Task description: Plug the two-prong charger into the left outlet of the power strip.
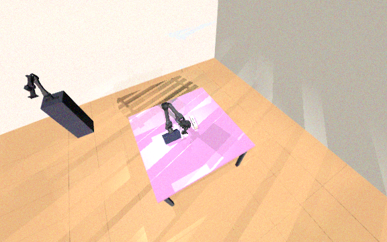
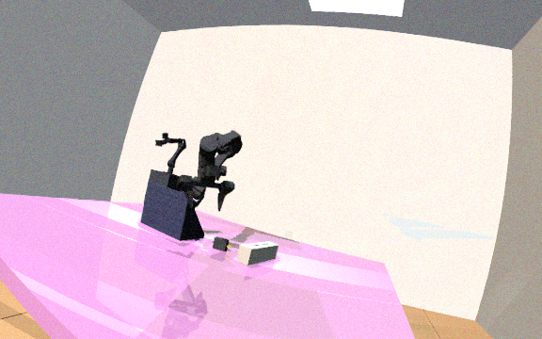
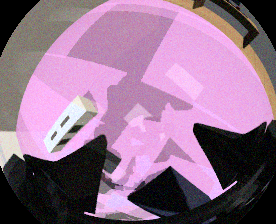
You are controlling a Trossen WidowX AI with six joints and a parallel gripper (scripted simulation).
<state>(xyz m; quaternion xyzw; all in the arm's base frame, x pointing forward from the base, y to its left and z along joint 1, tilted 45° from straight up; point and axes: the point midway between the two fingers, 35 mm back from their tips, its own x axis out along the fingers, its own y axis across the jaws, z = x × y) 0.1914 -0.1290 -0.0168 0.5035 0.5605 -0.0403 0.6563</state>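
My gripper tip is 130 mm to the right of the two-prong charger, 120 mm above it and 20 mm short of it.
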